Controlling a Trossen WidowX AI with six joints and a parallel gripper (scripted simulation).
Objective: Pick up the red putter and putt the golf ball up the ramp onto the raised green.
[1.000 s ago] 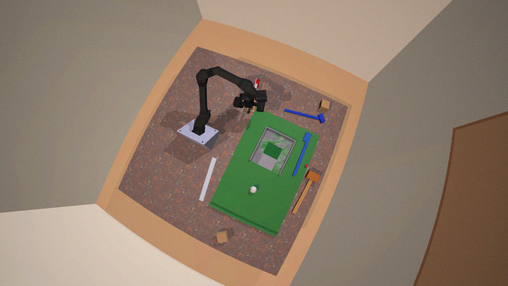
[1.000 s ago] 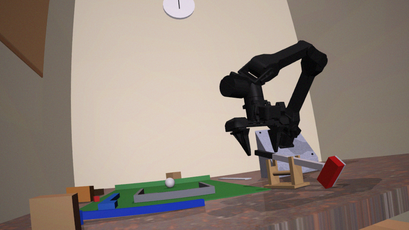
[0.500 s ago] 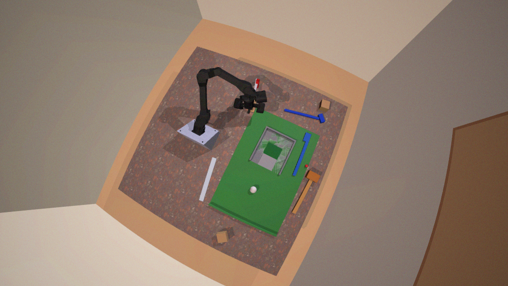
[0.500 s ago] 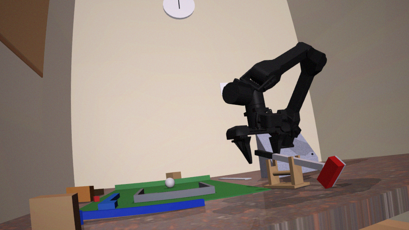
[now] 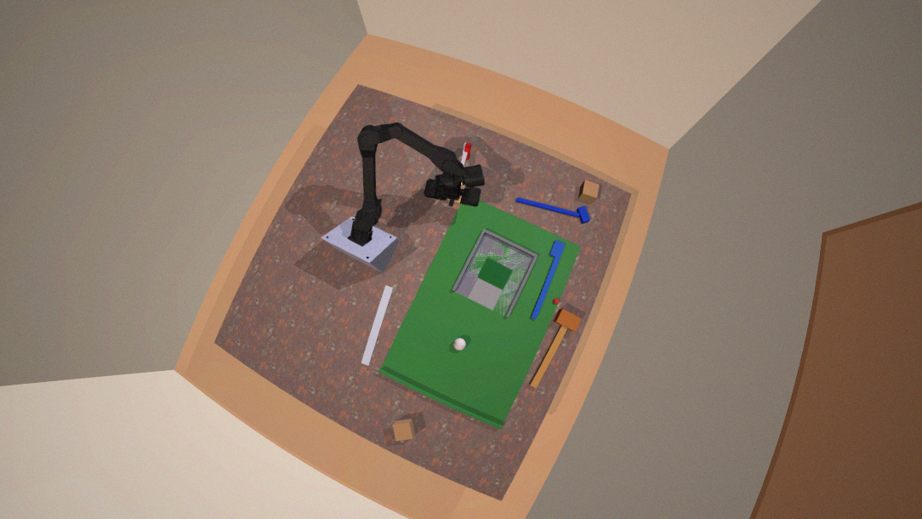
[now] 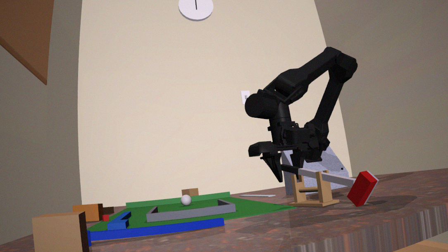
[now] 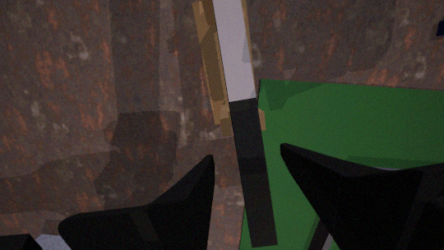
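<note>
Now: gripper tip 2 cm past the wooden stand, 7 cm to the right of it and 3 cm above it. The rest, counted from my gripper tip: green mat: 27 cm ahead, 30 cm to the right, 6 cm below; then white golf ball: 25 cm ahead, 44 cm to the right, 4 cm below; then red putter: 3 cm behind, 11 cm to the left.
</note>
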